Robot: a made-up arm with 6 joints.
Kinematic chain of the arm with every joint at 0, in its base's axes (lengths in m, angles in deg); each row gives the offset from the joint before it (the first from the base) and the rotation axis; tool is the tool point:
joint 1: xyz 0 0 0.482 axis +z
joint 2: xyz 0.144 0 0 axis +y
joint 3: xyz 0 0 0.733 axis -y
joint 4: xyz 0 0 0.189 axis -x
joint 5: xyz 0.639 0 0 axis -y
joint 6: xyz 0.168 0 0 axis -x
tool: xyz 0 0 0
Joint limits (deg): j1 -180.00..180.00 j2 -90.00..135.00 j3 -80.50..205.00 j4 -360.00..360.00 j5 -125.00..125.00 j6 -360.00..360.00
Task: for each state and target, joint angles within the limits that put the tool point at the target. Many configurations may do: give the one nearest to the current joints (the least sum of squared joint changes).
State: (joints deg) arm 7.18 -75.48 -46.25 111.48 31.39 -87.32
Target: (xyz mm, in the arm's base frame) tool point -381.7 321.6 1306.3
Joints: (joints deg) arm -28.44 -86.62 -15.71 104.98 38.50 -87.32
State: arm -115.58 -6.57 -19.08 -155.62 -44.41 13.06
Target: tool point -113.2 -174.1 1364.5
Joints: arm -132.04 -55.95 -42.15 -163.54 -43.07 13.06
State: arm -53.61 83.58 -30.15 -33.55 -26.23 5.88
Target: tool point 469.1 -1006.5 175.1
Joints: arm -67.05 55.99 -16.73 -33.35 -25.31 5.88
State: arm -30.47 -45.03 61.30 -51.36 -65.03 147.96
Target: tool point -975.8 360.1 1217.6
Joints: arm -13.54 -68.18 62.15 -47.81 -77.83 147.96
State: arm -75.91 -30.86 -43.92 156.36 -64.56 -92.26
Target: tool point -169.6 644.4 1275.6
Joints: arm -80.48 -87.60 -18.11 157.80 -72.94 -92.26
